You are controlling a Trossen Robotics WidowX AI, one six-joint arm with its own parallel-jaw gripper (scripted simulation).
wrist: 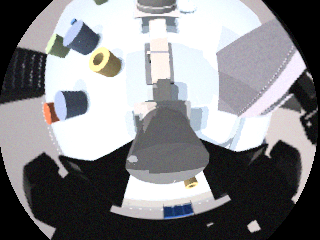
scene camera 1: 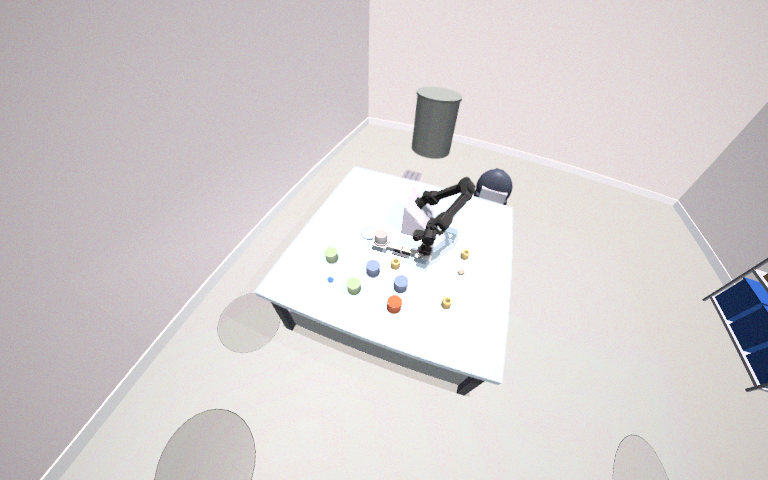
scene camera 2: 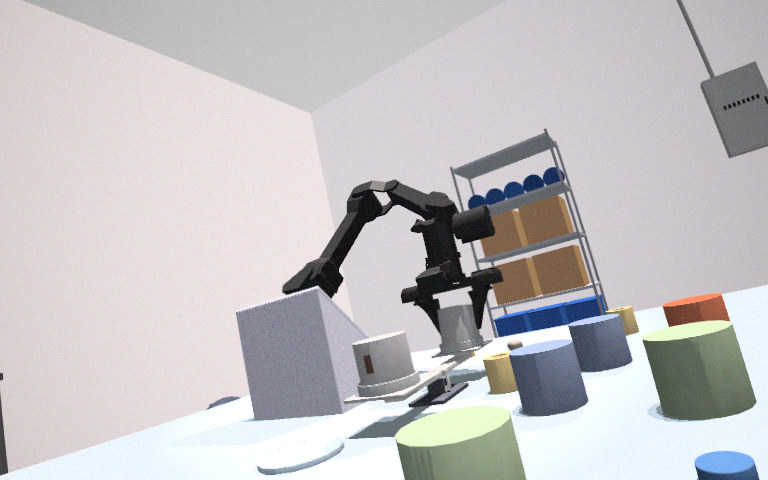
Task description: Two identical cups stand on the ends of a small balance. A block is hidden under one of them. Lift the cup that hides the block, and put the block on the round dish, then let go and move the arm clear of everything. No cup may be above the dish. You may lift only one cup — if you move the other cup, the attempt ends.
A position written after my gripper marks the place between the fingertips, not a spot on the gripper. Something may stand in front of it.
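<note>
Looking through scene camera 2, I find a plank (scene camera 2: 397, 391) as well as my gripper (scene camera 2: 460, 332). The wrist view shows me the gripper too (wrist: 164, 140).
</note>
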